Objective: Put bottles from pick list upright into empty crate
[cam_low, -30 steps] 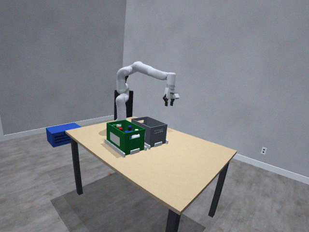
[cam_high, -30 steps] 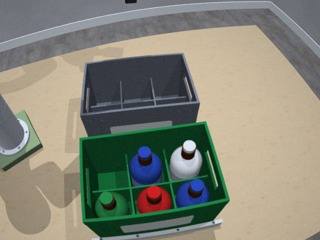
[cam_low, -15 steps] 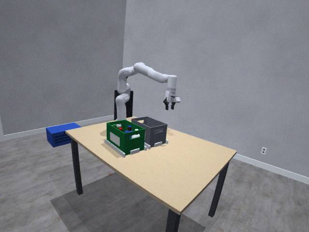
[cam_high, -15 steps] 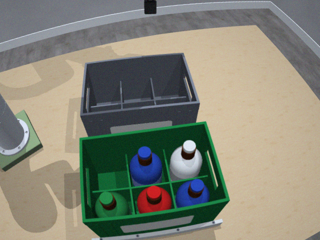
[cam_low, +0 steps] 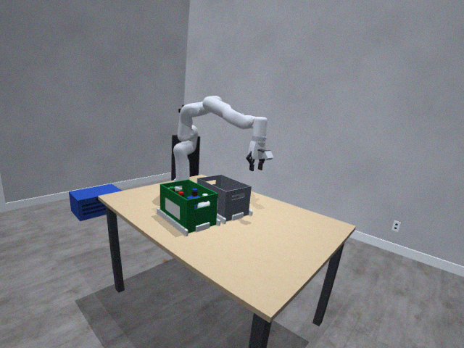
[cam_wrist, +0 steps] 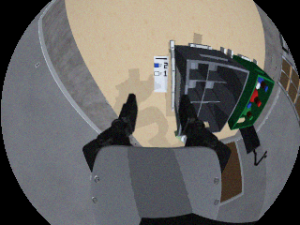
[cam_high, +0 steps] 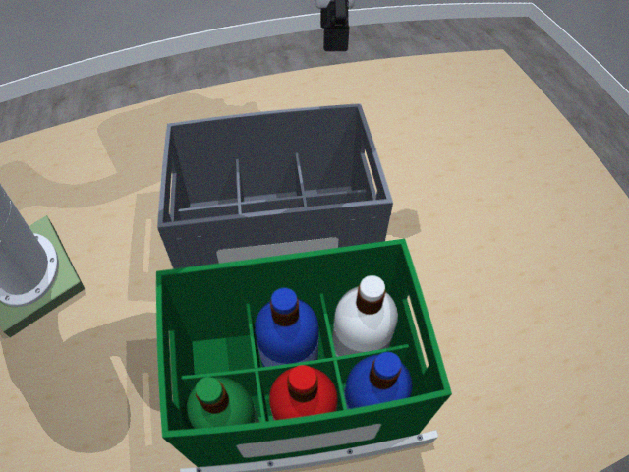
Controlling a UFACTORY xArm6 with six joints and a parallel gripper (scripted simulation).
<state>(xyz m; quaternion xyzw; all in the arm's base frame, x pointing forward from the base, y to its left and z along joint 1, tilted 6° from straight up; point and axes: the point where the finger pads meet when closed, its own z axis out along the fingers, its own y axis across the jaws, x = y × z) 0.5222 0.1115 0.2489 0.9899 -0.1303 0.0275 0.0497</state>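
My hand is 36 cm to the left of the green crate, 19 cm above it and 17 cm past it. From my hand the other things lie so: pick list (27 cm below, 9 cm behind, 1 cm to the left); white-label bottle (33 cm to the right, 18 cm below, 7 cm behind); grey crate (19 cm below, 13 cm to the right, 13 cm behind).
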